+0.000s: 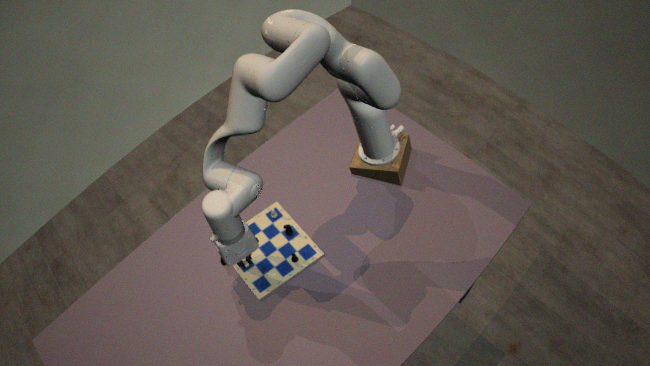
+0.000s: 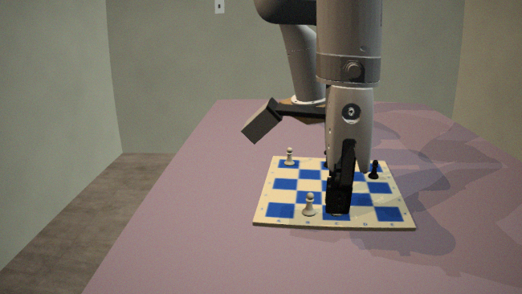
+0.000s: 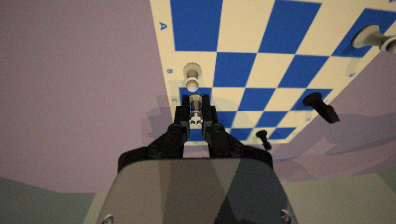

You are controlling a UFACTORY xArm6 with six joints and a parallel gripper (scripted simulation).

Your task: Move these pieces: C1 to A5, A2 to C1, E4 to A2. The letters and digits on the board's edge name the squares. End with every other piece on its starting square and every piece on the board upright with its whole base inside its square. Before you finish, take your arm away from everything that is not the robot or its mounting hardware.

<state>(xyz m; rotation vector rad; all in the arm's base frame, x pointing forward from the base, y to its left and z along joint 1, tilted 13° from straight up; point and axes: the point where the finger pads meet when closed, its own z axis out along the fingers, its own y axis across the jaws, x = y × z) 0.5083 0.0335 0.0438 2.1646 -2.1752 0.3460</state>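
The white rook is 1 cm below my hand. Round my hand: black pawn: 11 cm behind, 7 cm to the left, 1 cm below; chessboard: 8 cm behind, 3 cm below; black knight: 15 cm behind, 1 cm below.
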